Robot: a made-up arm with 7 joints. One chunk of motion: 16 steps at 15 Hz.
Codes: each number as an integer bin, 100 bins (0 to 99) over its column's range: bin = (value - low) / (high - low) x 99, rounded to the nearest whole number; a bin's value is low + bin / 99 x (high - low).
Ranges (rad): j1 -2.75..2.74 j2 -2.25..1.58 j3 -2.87..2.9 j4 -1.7..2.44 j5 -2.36..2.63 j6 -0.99..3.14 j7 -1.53..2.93
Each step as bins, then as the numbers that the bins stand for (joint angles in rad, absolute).
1 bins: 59 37 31 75 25 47 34
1 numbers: 0.5218 -0.8186 -1.0632 1.4364 -1.0999 0.9707 0.0017
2 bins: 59 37 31 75 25 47 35
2 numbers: 0.5218 -0.8186 -1.0632 1.4364 -1.0999 0.9707 0.0468
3 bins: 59 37 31 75 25 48 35
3 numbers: 0.5218 -0.8186 -1.0632 1.4364 -1.0999 1.0124 0.0468
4 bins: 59 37 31 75 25 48 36
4 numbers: 0.5218 -0.8186 -1.0632 1.4364 -1.0999 1.0124 0.0918
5 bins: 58 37 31 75 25 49 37
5 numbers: 0.4664 -0.8186 -1.0632 1.4364 -1.0999 1.0541 0.1369
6 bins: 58 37 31 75 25 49 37
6 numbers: 0.4664 -0.8186 -1.0632 1.4364 -1.0999 1.0541 0.1369
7 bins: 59 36 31 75 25 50 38
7 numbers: 0.5218 -0.8573 -1.0632 1.4364 -1.0999 1.0959 0.1819
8 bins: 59 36 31 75 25 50 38
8 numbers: 0.5218 -0.8573 -1.0632 1.4364 -1.0999 1.0959 0.1819
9 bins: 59 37 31 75 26 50 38
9 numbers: 0.5218 -0.8186 -1.0632 1.4364 -1.0495 1.0959 0.1819
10 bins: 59 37 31 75 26 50 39
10 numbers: 0.5218 -0.8186 -1.0632 1.4364 -1.0495 1.0959 0.2270
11 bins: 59 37 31 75 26 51 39
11 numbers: 0.5218 -0.8186 -1.0632 1.4364 -1.0495 1.1376 0.2270
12 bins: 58 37 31 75 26 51 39
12 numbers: 0.4664 -0.8186 -1.0632 1.4364 -1.0495 1.1376 0.2270
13 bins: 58 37 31 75 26 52 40
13 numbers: 0.4664 -0.8186 -1.0632 1.4364 -1.0495 1.1793 0.2720
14 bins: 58 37 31 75 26 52 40
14 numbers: 0.4664 -0.8186 -1.0632 1.4364 -1.0495 1.1793 0.2720
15 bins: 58 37 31 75 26 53 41
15 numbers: 0.4664 -0.8186 -1.0632 1.4364 -1.0495 1.2210 0.3171
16 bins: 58 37 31 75 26 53 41
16 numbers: 0.4664 -0.8186 -1.0632 1.4364 -1.0495 1.2210 0.3171
